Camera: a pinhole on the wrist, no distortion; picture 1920 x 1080 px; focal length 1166.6 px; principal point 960.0 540.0 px. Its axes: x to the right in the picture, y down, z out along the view. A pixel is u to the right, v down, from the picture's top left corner.
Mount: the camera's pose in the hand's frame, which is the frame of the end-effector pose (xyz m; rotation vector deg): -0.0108 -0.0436 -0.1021 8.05 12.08 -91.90
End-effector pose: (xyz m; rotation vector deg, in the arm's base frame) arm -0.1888 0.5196 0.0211 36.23 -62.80 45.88
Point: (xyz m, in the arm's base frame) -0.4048 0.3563 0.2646
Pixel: 244.6 905.5
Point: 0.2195 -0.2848 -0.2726
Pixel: outside the picture
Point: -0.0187 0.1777 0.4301
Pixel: outside the picture
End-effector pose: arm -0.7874 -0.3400 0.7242 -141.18 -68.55 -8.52
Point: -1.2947 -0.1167 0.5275
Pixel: 1739.8 52.5
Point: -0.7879 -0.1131 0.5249
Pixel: 755.1 872.0
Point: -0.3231 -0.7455 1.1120
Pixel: behind the camera
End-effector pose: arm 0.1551 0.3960 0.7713 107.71 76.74 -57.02
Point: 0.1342 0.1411 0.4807
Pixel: 463.2 810.3
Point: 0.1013 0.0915 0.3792
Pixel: 553.2 866.4
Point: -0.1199 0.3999 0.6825
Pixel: 1755.8 679.2
